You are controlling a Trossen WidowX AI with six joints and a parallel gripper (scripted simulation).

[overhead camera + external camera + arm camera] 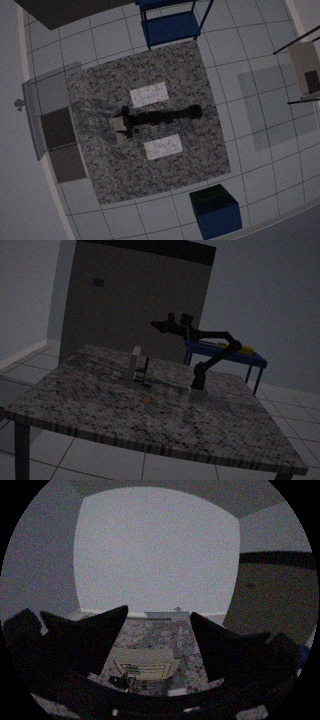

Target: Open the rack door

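My gripper tip is now 25 cm above the dark handle, 9 cm to the right of it and 4 cm past it. Round my gripper tip: orange piece 36 cm below, 28 cm to the left, 9 cm behind.
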